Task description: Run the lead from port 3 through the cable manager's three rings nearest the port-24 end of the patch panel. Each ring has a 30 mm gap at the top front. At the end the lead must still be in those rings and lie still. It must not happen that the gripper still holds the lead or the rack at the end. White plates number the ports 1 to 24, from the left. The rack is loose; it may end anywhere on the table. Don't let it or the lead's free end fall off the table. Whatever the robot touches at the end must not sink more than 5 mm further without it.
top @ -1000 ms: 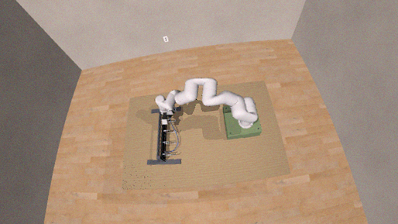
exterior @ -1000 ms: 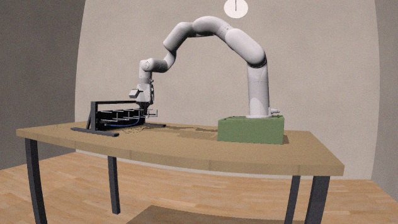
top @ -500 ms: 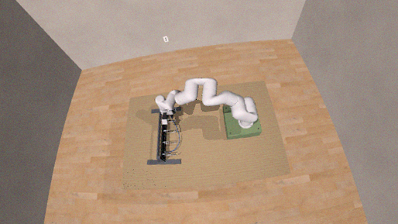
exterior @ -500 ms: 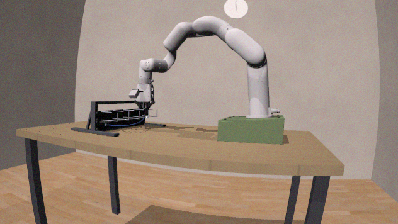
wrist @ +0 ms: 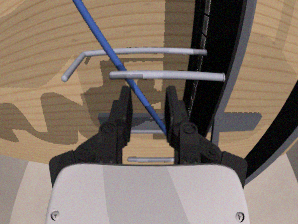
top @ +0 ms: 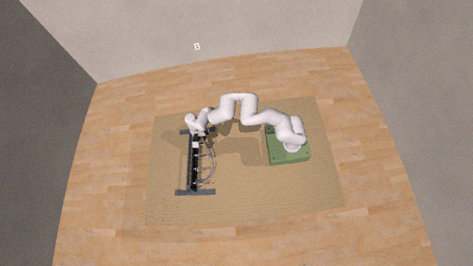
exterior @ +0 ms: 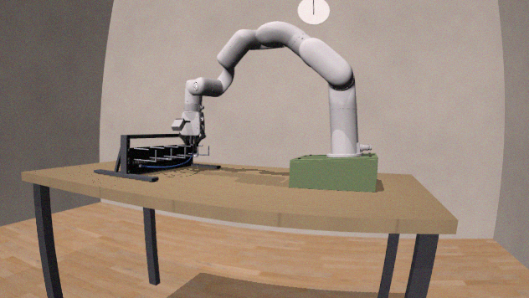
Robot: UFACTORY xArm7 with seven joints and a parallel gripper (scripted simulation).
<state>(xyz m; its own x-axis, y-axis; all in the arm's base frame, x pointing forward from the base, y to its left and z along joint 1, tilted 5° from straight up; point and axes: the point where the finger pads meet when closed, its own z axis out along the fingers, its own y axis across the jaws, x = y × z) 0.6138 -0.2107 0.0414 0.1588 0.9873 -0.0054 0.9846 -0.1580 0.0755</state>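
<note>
My gripper is now 130 mm to the right of the black rack, 80 mm short of it and 20 mm above it.
</note>
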